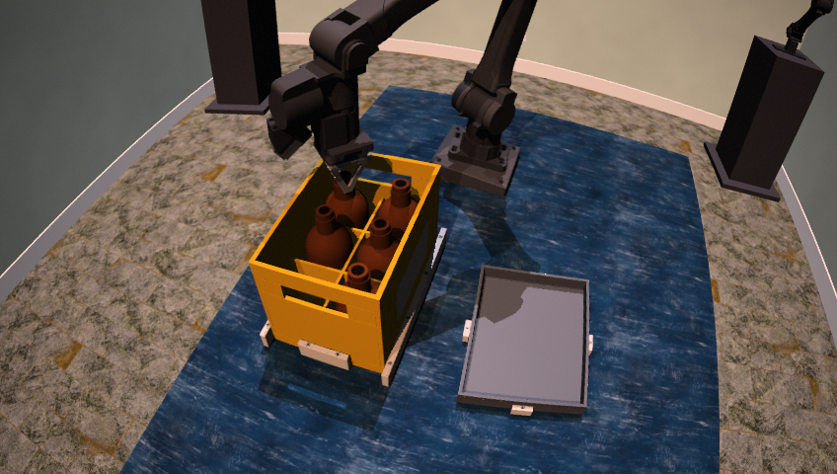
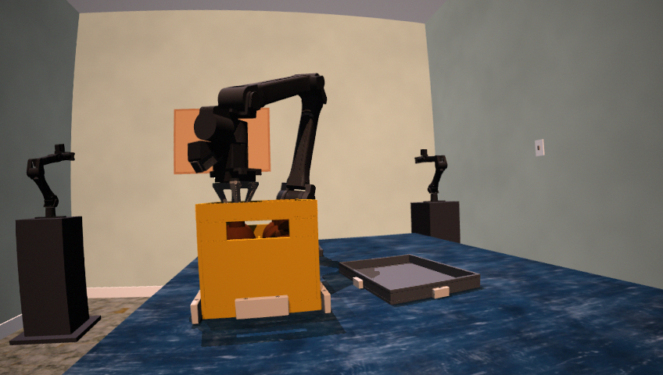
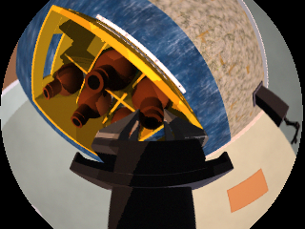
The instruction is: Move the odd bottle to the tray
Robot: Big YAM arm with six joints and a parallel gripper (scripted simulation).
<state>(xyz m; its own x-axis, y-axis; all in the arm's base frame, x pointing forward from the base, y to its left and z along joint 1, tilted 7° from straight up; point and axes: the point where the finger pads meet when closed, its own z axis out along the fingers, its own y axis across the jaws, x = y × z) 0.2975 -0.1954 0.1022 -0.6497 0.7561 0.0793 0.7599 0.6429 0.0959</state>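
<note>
Now: hand 90 mm short of the orange crate, 40 mm to the right of it and 70 mm above it. The rest, counted from my hand: dark grey tray (130 mm ahead, 320 mm to the left, 140 mm below).
</note>
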